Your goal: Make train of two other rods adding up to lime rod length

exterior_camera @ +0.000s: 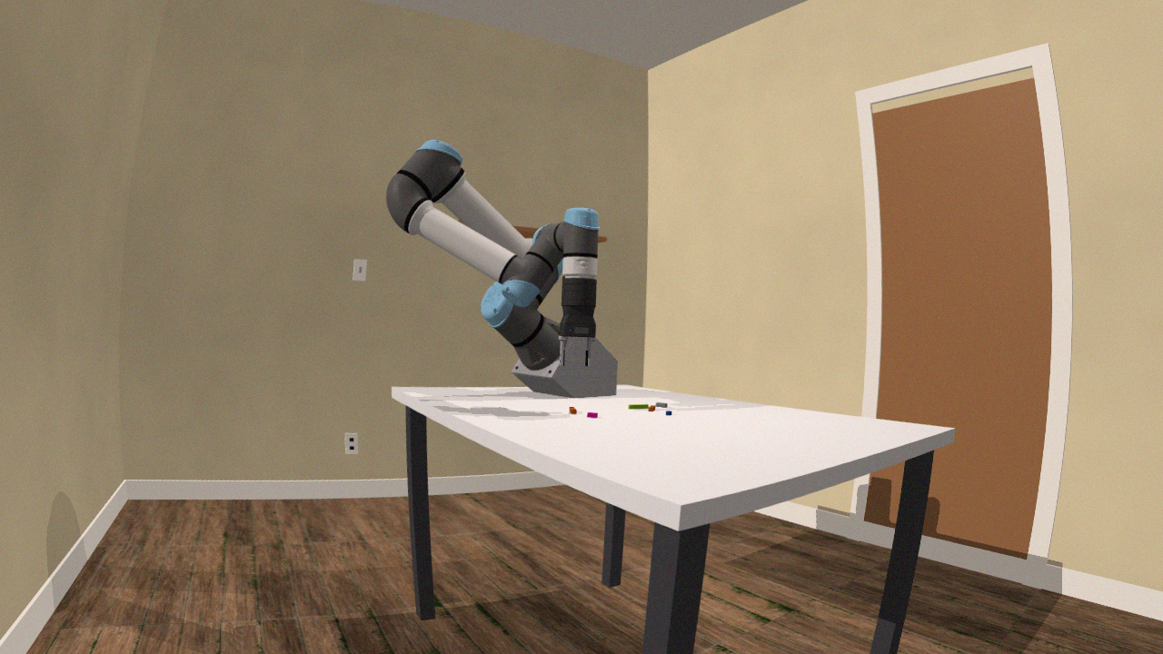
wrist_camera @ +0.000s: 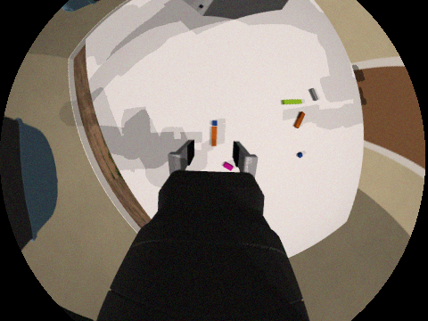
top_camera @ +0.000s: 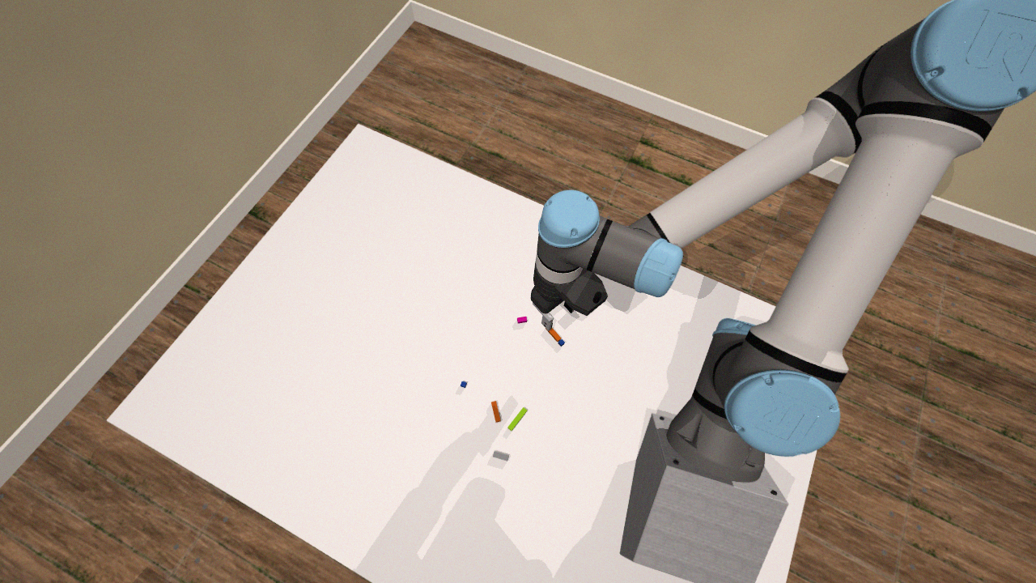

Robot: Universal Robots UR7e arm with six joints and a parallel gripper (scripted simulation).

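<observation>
The magenta rod lies 120 mm below my hand and 70 mm ahead of it. The rest, counted from my hand: lime rod: 190 mm to the left, 120 mm below; grey rod: 270 mm to the left, 120 mm below.
</observation>
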